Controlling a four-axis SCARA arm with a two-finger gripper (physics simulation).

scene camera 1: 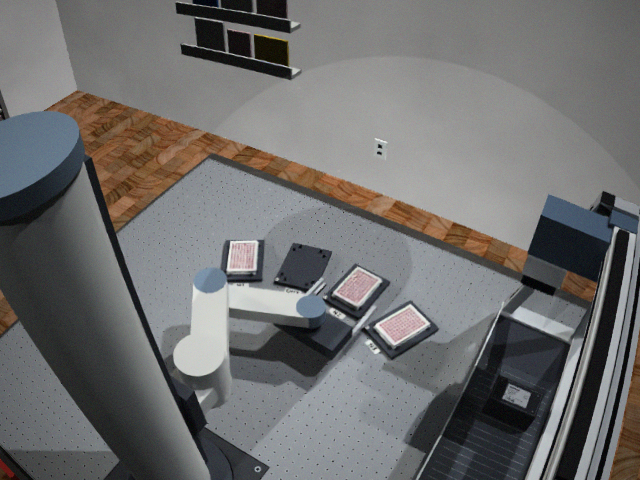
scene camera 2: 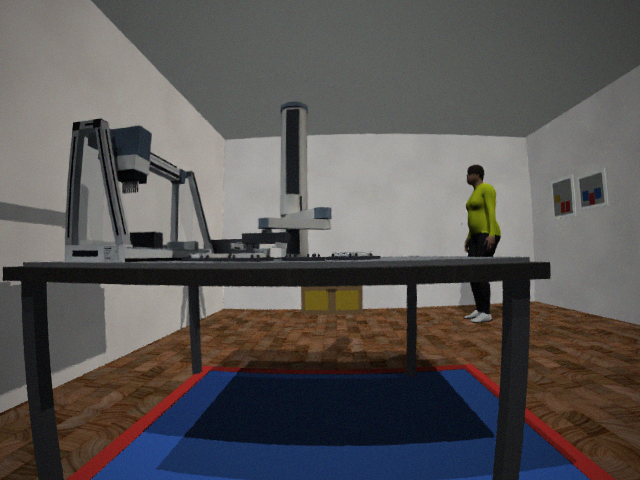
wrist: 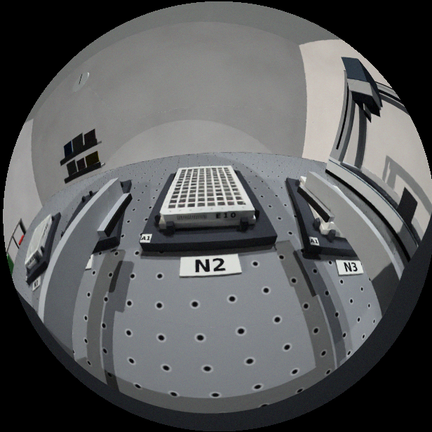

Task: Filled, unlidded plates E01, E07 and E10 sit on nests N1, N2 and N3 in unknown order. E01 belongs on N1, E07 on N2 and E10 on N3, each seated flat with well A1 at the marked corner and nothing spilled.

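Frame: origin at the arm's base, x ahead, y left, z up, level; centimetres.
Seen in the pictures: gripper, fingertip midpoint: (scene camera 1: 348, 294) (scene camera 2: 253, 245).
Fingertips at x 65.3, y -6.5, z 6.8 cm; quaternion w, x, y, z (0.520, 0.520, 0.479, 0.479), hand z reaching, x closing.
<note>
A point is followed by its place in that frame.
The white plate marked E10 (scene camera 1: 357, 285) @(z 3.8, x 71.6, y -6.0 cm) (wrist: 207, 192) sits on nest N2 (scene camera 1: 381, 285) @(z 2.8, x 75.9, y -11.4 cm) (wrist: 210, 242), looking flat, with the nest's A1 mark at its near left corner. Another filled plate (scene camera 1: 402, 324) @(z 3.8, x 65.7, y -22.8 cm) (wrist: 327, 226) sits on nest N3 (scene camera 1: 414, 339) @(z 2.5, x 63.7, y -27.4 cm) (wrist: 325, 247), partly behind the right finger in the wrist view. A third plate (scene camera 1: 242, 256) @(z 3.8, x 64.0, y 28.0 cm) (wrist: 39, 240) sits on nest N1 (scene camera 1: 260, 258) @(z 2.4, x 67.1, y 23.8 cm). Their codes are not readable. My gripper (scene camera 1: 349, 295) @(z 6.8, x 65.3, y -6.5 cm) (wrist: 217, 178) is open and empty, low at N2's label side; its fingertips stand toward either side of E10.
The dark OUT nest (scene camera 1: 303, 266) @(z 2.4, x 71.0, y 11.3 cm) (wrist: 110, 240) holds no plate and stands between N1 and N2, partly behind the left finger in the wrist view. A gantry machine (scene camera 1: 573, 237) @(z 47.9, x 69.8, y -54.6 cm) (scene camera 2: 131, 149) @(z 41.3, x 77.8, y -49.3 cm) stands beyond N3. A person (scene camera 2: 480, 211) stands behind the table (scene camera 2: 279, 274) @(z -1.3, x 105.0, y 9.8 cm).
</note>
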